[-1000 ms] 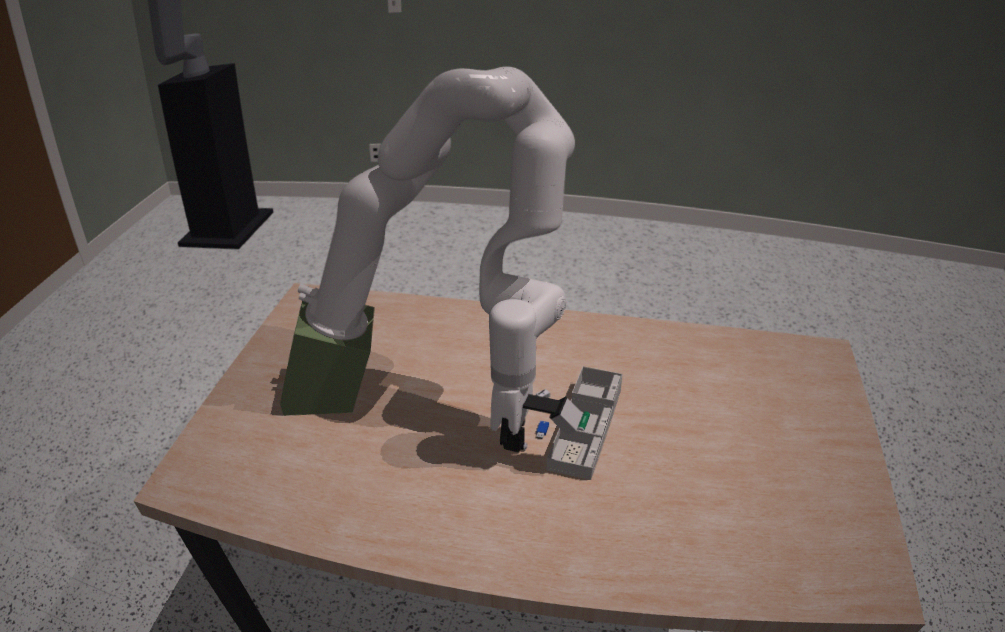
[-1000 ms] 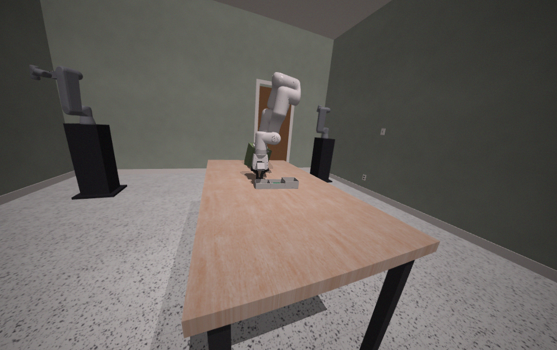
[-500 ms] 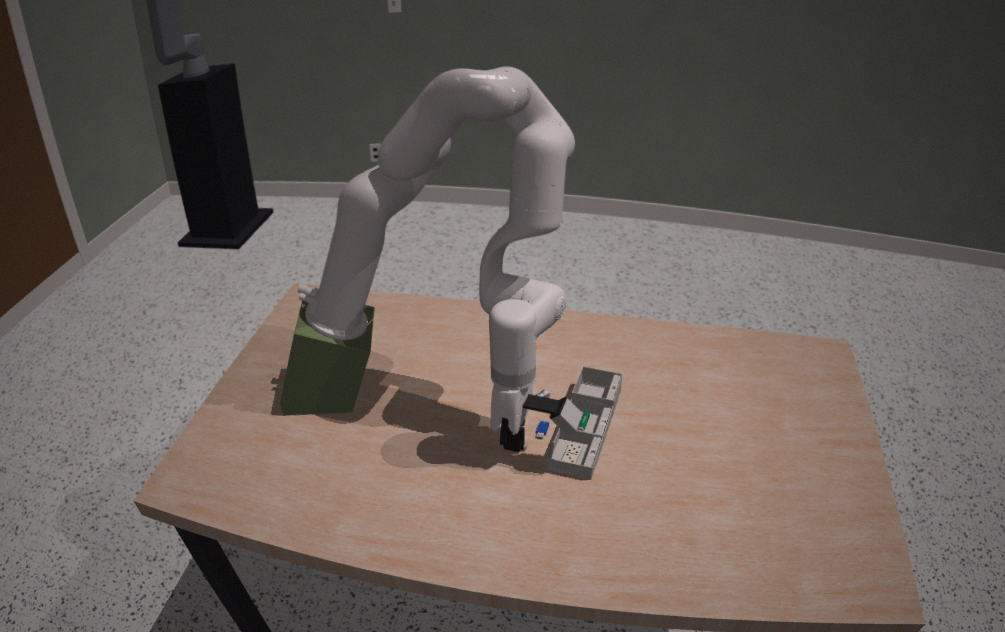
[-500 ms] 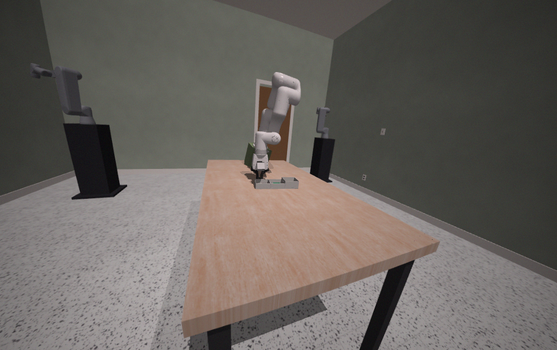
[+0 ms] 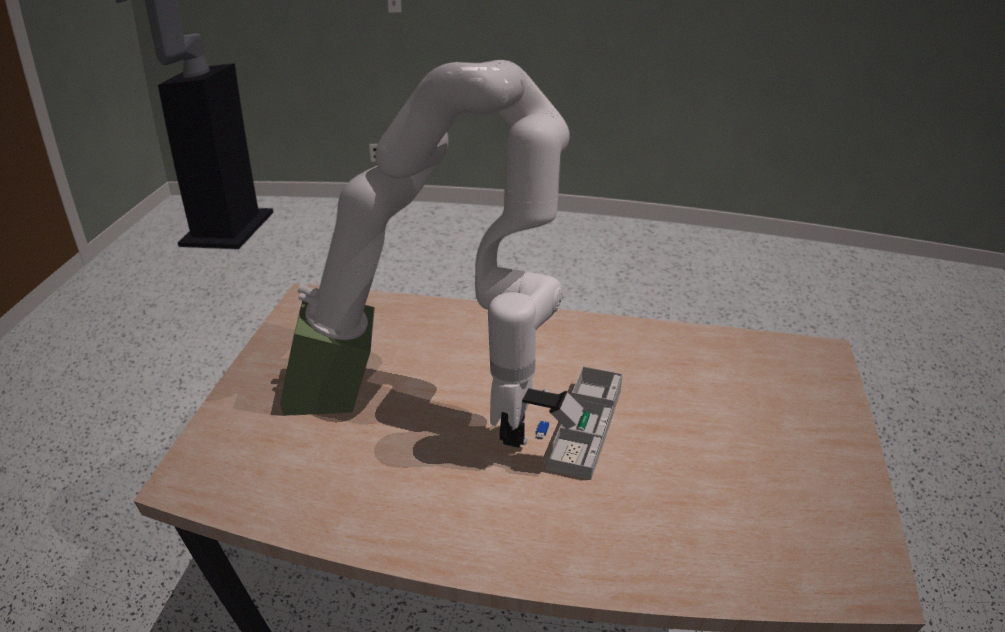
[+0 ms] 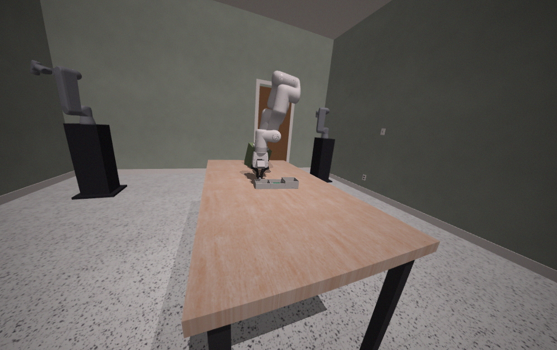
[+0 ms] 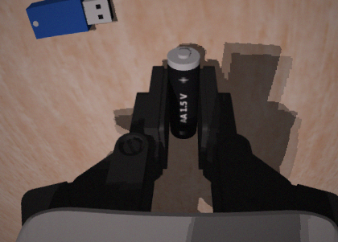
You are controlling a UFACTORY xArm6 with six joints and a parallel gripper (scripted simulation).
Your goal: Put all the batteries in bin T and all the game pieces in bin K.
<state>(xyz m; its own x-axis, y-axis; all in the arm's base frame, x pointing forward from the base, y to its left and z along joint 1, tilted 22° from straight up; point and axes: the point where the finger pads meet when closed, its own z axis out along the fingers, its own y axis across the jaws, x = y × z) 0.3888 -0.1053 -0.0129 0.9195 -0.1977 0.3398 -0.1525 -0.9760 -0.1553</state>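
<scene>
The bin is 13 cm ahead of my hand, 7 cm to the left of it and 1 cm below it. Round my hand: black battery (2 cm below); blue item (5 cm ahead, 5 cm to the left, 3 cm below); white domino (11 cm ahead, 2 cm to the right, 2 cm below).
</scene>
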